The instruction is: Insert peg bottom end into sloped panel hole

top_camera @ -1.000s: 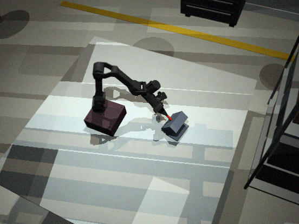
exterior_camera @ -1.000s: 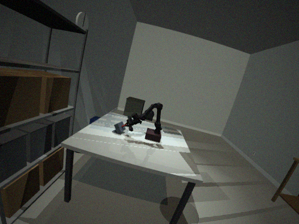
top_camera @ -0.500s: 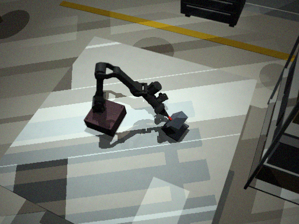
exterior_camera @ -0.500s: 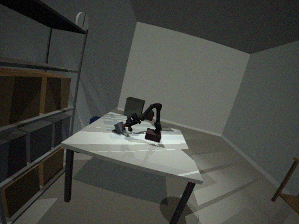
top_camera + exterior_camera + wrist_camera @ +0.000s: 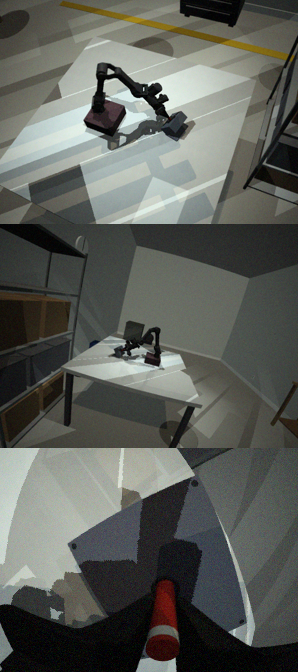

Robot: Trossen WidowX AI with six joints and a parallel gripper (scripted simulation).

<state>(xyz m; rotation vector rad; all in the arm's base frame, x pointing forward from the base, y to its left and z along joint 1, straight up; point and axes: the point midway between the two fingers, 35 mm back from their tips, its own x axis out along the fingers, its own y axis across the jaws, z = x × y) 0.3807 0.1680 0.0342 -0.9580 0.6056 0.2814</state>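
My gripper tip is 40 mm short of the grey sloped panel block and 30 mm above it. Round my gripper tip: red peg 10 mm behind, 10 mm above.
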